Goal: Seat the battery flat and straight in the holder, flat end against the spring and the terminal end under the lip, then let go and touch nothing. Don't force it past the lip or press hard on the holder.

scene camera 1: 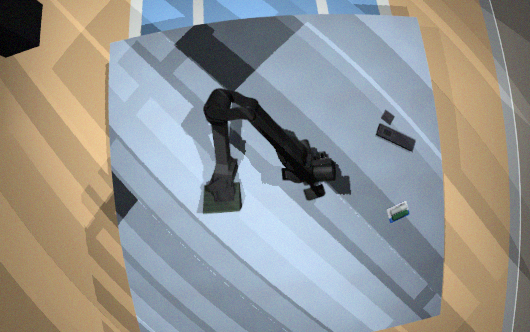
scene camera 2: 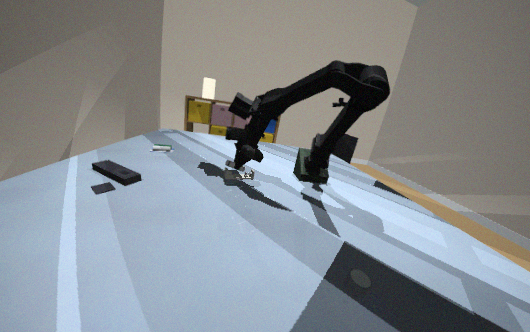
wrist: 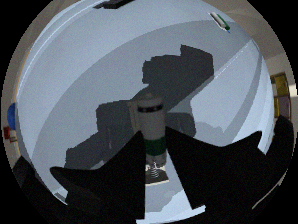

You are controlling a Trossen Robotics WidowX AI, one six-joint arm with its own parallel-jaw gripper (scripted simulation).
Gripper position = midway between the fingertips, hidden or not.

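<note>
There is a black bar [scene camera 2: 110, 169] in the scene, and I see a battery as well. The battery is being carried by my gripper [scene camera 2: 234, 167], and I can find that same gripper [wrist: 153, 133] from the wrist too.
</note>
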